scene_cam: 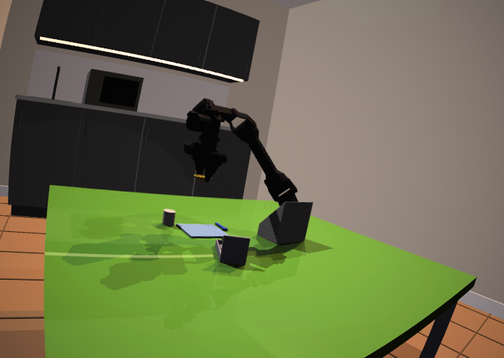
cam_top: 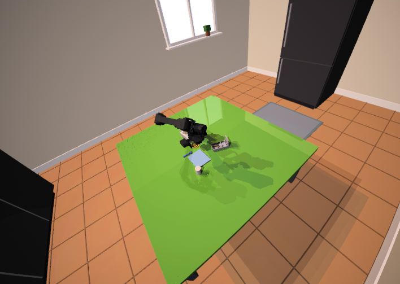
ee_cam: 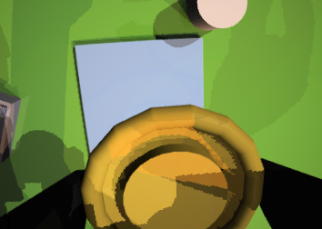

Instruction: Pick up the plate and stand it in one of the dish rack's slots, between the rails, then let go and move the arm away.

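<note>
Right now the grey dish rack is 20 mm behind my gripper tip, 220 mm to the left of it and 160 mm below it. The rest, counted from my gripper tip: light blue mat 30 mm behind, 10 mm to the left, 180 mm below; then cup 80 mm ahead, 60 mm to the right, 150 mm below; then orange plate 10 mm above.
</note>
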